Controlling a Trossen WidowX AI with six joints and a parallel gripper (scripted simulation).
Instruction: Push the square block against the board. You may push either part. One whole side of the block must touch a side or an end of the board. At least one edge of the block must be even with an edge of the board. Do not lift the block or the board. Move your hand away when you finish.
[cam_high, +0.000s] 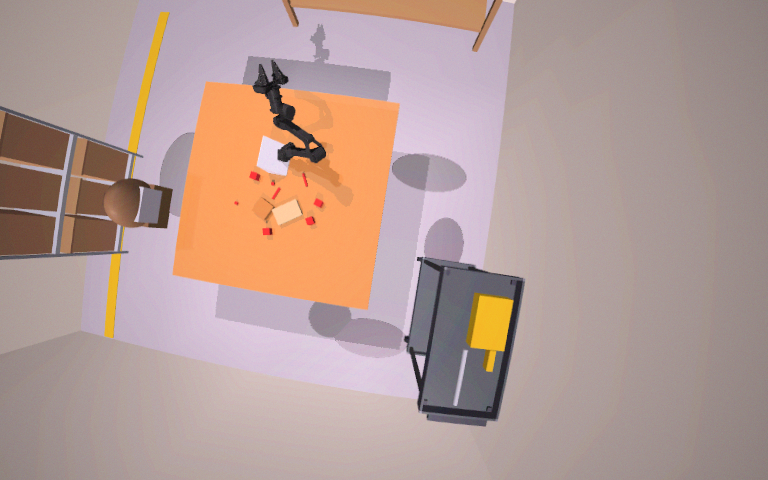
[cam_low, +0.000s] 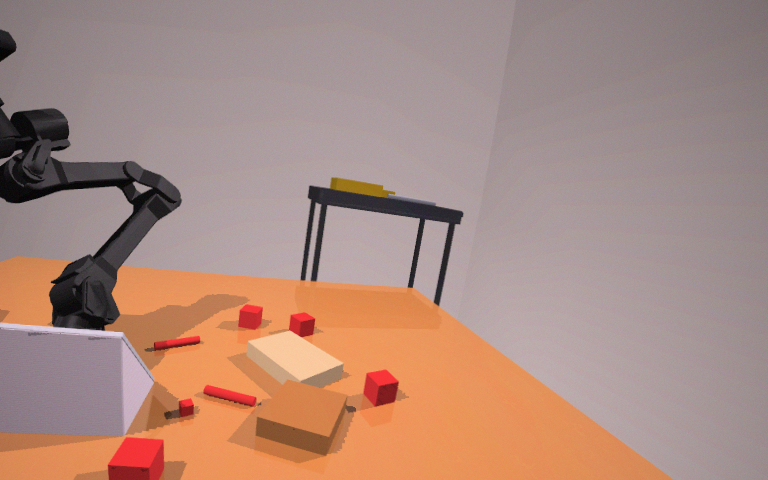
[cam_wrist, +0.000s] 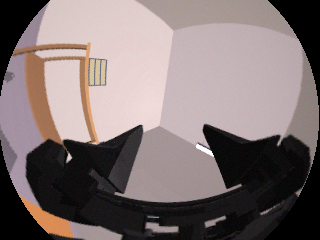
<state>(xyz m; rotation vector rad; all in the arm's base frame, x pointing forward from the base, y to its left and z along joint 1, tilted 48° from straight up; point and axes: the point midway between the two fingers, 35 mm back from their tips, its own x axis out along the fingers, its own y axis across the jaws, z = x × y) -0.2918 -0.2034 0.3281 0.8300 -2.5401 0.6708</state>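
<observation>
Right now my gripper tip is 59 cm short of the pale board, 7 cm to the left of it and 47 cm above it. Also, from my gripper tip: brown square block (57 cm ahead, 22 cm to the right, 47 cm below).
</observation>
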